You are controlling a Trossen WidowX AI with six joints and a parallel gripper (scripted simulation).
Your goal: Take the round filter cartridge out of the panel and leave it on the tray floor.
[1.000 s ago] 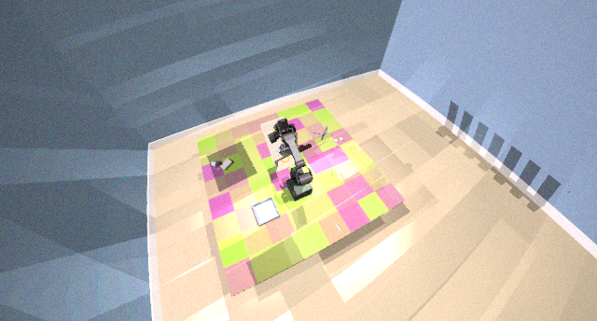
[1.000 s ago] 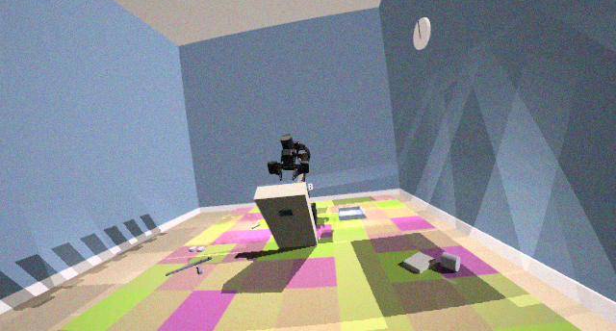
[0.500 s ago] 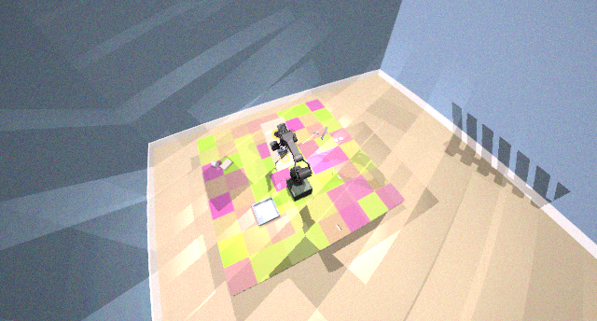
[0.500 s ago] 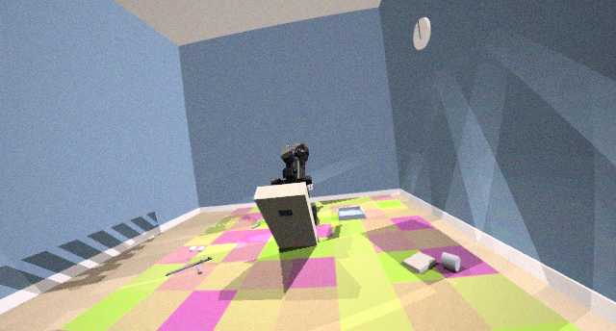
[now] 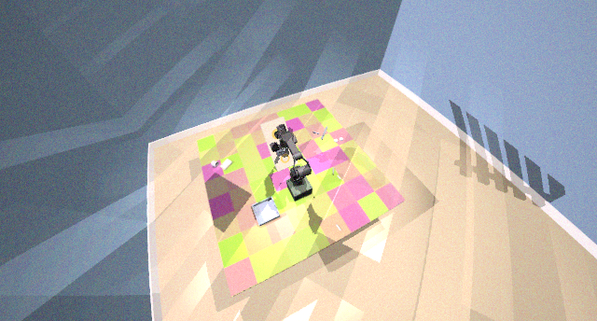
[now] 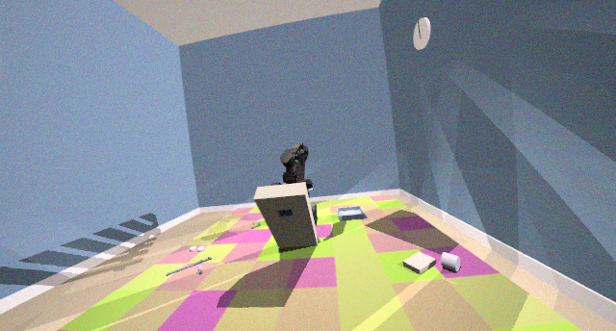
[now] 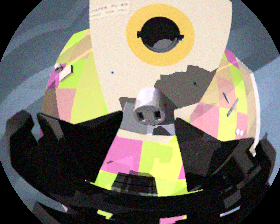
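My gripper tip is 3 cm above the round cartridge and 2 cm short of it. The rest, counted from my gripper tip: service panel (6 cm ahead, 5 cm below, 1 cm to the left); then beige block (47 cm to the left, 19 cm below, 12 cm ahead); then grey tray (37 cm behind, 23 cm to the left, 19 cm below).
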